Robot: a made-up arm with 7 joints. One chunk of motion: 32 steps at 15 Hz.
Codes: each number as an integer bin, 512 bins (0 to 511) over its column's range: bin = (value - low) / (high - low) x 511, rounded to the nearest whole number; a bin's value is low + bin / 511 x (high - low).
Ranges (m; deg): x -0.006..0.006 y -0.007..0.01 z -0.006..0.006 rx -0.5..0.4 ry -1..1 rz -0.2..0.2
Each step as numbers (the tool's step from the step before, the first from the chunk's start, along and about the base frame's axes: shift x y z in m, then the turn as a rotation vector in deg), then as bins.
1 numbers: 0.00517 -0.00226 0.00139 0.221 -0.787 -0.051
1 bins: 476 142 315 409 54 190
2 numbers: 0.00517 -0.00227 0.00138 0.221 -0.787 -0.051
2 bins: 476 142 314 409 54 190
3 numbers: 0.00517 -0.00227 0.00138 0.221 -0.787 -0.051
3 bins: 476 142 314 409 54 190
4 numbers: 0.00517 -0.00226 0.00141 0.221 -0.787 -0.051
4 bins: 476 142 316 409 54 190
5 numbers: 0.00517 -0.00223 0.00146 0.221 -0.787 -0.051
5 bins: 476 143 318 409 54 190
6 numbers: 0.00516 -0.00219 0.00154 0.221 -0.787 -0.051
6 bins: 475 145 321 409 54 190
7 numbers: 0.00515 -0.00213 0.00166 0.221 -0.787 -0.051
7 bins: 475 146 326 409 54 190
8 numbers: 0.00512 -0.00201 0.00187 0.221 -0.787 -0.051
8 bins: 474 150 335 409 54 190
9 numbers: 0.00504 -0.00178 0.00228 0.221 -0.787 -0.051
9 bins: 470 157 353 409 54 190
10 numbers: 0.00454 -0.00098 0.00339 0.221 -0.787 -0.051
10 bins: 449 181 400 409 54 190
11 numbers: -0.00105 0.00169 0.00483 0.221 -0.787 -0.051
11 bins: 211 261 461 409 54 190
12 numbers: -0.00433 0.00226 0.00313 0.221 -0.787 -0.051
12 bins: 71 278 389 409 54 190
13 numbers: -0.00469 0.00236 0.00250 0.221 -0.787 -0.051
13 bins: 56 281 362 409 54 190
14 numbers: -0.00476 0.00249 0.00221 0.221 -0.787 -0.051
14 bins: 53 285 350 409 54 190
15 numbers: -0.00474 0.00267 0.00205 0.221 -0.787 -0.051
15 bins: 54 291 343 409 54 190
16 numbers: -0.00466 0.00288 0.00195 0.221 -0.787 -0.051
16 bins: 57 297 339 409 54 190
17 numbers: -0.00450 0.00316 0.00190 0.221 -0.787 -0.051
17 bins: 64 305 336 409 54 190
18 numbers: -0.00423 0.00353 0.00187 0.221 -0.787 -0.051
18 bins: 75 317 335 409 54 190
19 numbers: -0.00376 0.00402 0.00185 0.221 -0.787 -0.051
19 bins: 95 331 334 409 54 190
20 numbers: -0.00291 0.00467 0.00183 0.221 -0.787 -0.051
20 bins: 132 351 333 409 54 190
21 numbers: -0.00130 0.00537 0.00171 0.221 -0.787 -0.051
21 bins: 200 372 328 409 54 190
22 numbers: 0.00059 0.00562 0.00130 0.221 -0.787 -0.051
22 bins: 281 379 311 409 54 190
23 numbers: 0.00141 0.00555 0.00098 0.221 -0.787 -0.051
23 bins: 316 377 297 409 54 190
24 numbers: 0.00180 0.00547 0.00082 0.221 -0.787 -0.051
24 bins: 332 375 290 409 54 190
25 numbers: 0.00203 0.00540 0.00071 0.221 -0.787 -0.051
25 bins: 342 373 286 409 54 190
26 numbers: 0.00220 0.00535 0.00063 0.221 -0.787 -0.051
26 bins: 349 371 282 409 54 190
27 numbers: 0.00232 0.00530 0.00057 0.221 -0.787 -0.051
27 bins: 354 370 280 409 54 190
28 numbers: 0.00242 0.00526 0.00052 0.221 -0.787 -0.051
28 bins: 359 369 278 409 54 190
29 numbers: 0.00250 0.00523 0.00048 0.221 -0.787 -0.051
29 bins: 362 368 276 409 54 190
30 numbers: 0.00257 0.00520 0.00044 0.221 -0.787 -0.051
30 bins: 365 367 274 409 54 190
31 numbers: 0.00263 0.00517 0.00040 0.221 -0.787 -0.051
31 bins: 367 366 273 409 54 190
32 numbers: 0.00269 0.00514 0.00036 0.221 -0.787 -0.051
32 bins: 370 365 271 409 54 190
